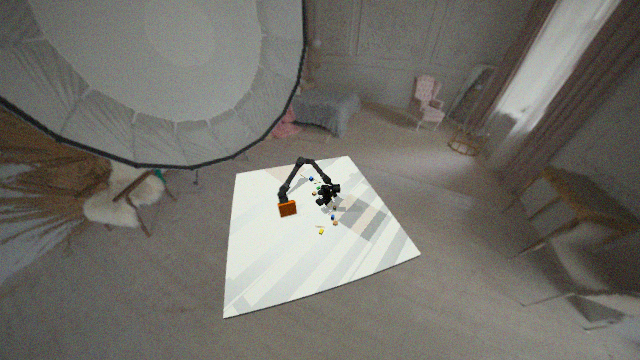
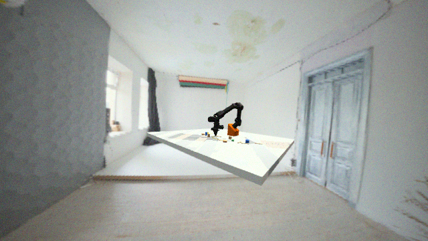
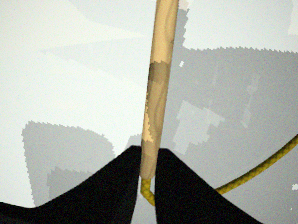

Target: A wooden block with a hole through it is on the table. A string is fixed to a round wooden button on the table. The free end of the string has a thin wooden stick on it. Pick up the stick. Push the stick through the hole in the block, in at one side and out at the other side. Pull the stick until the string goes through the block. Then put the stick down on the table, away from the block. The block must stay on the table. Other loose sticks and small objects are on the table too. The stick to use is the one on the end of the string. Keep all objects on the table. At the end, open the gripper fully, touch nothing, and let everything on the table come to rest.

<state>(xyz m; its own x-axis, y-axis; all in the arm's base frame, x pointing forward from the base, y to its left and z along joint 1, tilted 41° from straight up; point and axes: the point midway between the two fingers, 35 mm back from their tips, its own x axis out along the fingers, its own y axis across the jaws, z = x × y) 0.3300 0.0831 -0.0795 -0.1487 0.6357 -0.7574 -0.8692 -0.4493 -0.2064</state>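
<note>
My gripper tip is now 150 mm to the right of the wooden block and 80 mm past it. The rest, counted from my gripper tip: green block 220 mm to the left, 30 mm behind, 10 mm below; yellow piece 250 mm to the right, 90 mm behind, 10 mm below; blue cube 350 mm to the left, 80 mm behind.
</note>
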